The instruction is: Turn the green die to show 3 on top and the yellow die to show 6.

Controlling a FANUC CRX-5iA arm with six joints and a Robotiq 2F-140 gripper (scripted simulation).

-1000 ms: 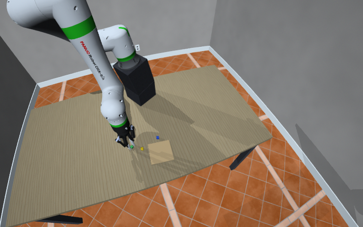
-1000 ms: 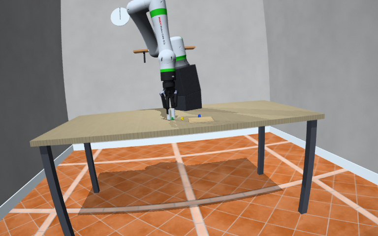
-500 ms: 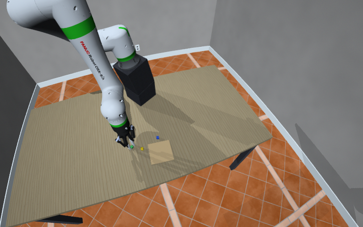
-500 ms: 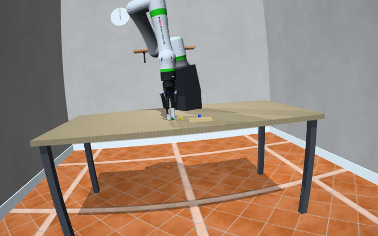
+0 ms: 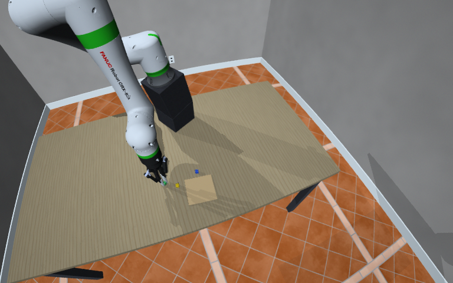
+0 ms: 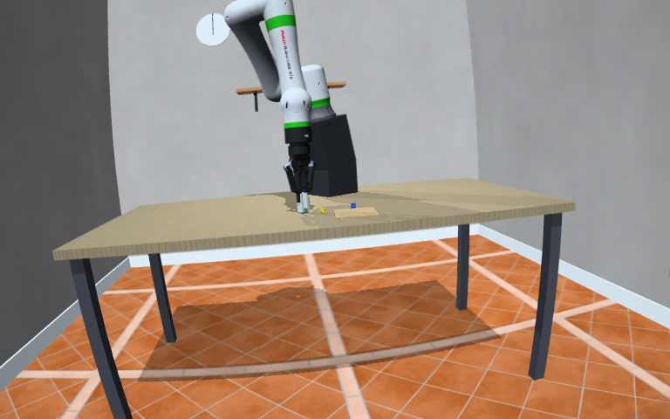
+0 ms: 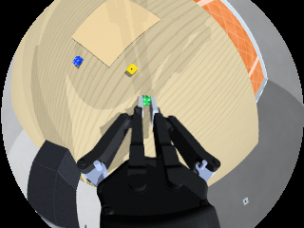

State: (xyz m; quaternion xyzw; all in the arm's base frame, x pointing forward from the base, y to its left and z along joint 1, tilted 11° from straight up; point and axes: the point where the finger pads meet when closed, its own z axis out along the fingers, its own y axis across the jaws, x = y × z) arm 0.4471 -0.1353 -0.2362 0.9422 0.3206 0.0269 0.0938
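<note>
The green die is 3 cm below my hand. Also, from my hand: tan mat 8 cm ahead, 17 cm to the left, 3 cm below; then blue die 2 cm behind, 18 cm to the left, 3 cm below; then yellow die 3 cm ahead, 7 cm to the left, 3 cm below.
</note>
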